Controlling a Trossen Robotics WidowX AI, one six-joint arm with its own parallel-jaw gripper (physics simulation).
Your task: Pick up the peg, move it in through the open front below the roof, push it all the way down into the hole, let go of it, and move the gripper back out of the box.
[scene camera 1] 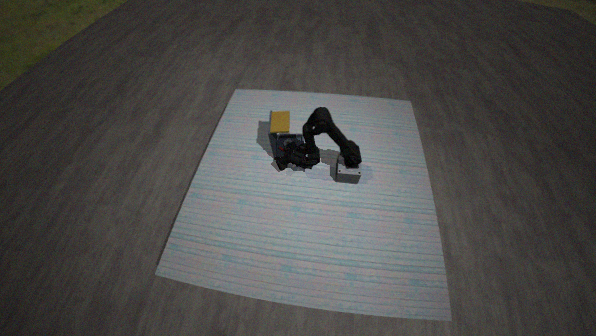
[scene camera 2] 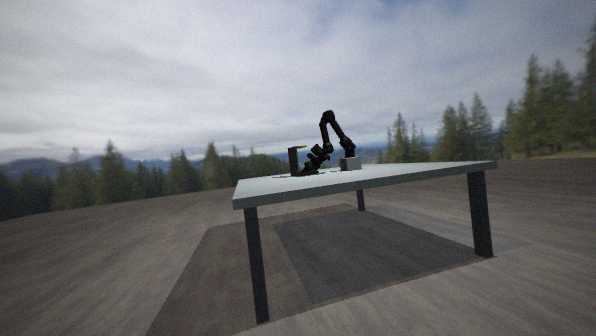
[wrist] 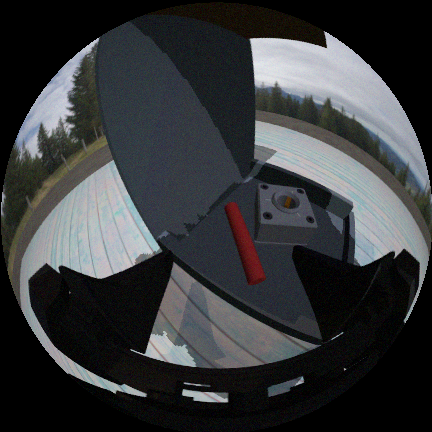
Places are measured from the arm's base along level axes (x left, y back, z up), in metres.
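Where they show: gripper, fingertip midpoint: (scene camera 2: 304,171) (wrist: 234,255); arm's base, link origin: (scene camera 1: 351,162) (scene camera 2: 350,157).
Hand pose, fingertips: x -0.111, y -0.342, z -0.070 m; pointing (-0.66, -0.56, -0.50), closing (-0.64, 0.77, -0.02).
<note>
Things, the pixels of their top centre, and the offset from my fingertips. "spot": a spot on its surface instead. Level surfaces: height alone.
- red peg, top centre: (wrist: 242,233) (scene camera 1: 284,150) dx -0.023, dy -0.008, dz -0.007 m
- box, surface spot: (wrist: 212,235) spot: dx -0.014, dy -0.034, dz -0.020 m
- grey block, top centre: (wrist: 286,198) dx -0.064, dy +0.010, dz +0.013 m
- block's round hole, surface spot: (wrist: 286,201) spot: dx -0.071, dy +0.010, dz +0.004 m
- yellow roof, surface spot: (scene camera 1: 280,122) spot: dx -0.044, dy -0.009, dz +0.196 m
- low rim, surface spot: (wrist: 305,181) spot: dx -0.125, dy +0.018, dz +0.004 m
- low side, surface spot: (wrist: 351,240) spot: dx -0.084, dy +0.096, dz -0.008 m
- striped table top, surface height: dz -0.028 m
The red peg (wrist: 245,246) (scene camera 1: 281,149) lies on the dark floor of the box (wrist: 212,235), beside the grey block (wrist: 286,234). The block's round hole (wrist: 286,201) faces up and shows something orange inside. The box's tall dark wall (wrist: 160,125) (scene camera 2: 293,161) rises at the left in the wrist view, below the yellow roof (scene camera 1: 280,122) (scene camera 2: 301,146) (wrist: 225,17). My gripper (wrist: 234,255) (scene camera 1: 281,161) is open and empty at the box's low front edge. In the wrist view, the peg lies between the lines of the fingers, beyond the fingertips.
The low rim (wrist: 305,181) runs behind the block, and another low side (wrist: 351,240) stands to its right. The box stands on the striped table top (scene camera 1: 310,240). The arm's grey base (scene camera 1: 348,176) (scene camera 2: 350,163) stands to the right of the box in both scene views.
</note>
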